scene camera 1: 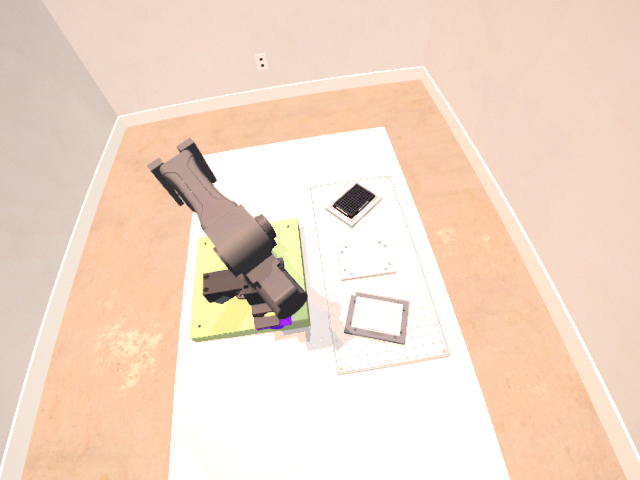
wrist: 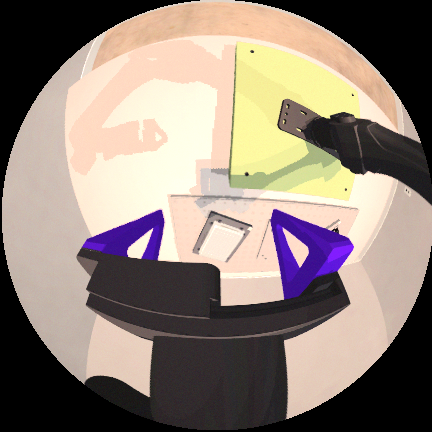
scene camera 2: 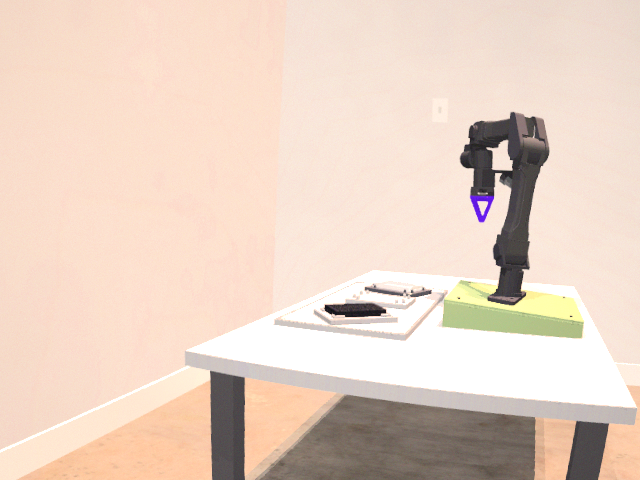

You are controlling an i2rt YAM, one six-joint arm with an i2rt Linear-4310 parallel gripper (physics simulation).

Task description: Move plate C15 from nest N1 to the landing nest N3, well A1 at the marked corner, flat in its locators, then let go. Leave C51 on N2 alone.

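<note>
A white plate (scene camera 1: 378, 315) (scene camera 2: 398, 285) (wrist: 223, 240) lies in a dark grey nest (scene camera 1: 382, 296) (wrist: 204, 232). A black plate (scene camera 1: 354, 199) (scene camera 2: 355, 309) sits in a white nest (scene camera 1: 352, 221) (scene camera 2: 361, 319) at the board's other end; in the wrist view the right finger partly hides it. Between them stands an empty white nest (scene camera 1: 367, 260) (scene camera 2: 379, 300) with small pegs. Labels and the marked corner cannot be read, so I cannot tell which plate is C15. My gripper (scene camera 1: 273, 324) (scene camera 2: 481, 220) (wrist: 217, 214), with purple fingers, is wide open and empty, high above the table beside the board, apart from both plates.
The nests stand on a pale perforated board (scene camera 1: 361, 356) (wrist: 185, 210) on the white table (scene camera 1: 258, 413) (scene camera 2: 413, 372). The arm is mounted on a lime-green block (scene camera 1: 227, 330) (scene camera 2: 511, 322) (wrist: 260, 125) beside the board. Walls stand beyond the table.
</note>
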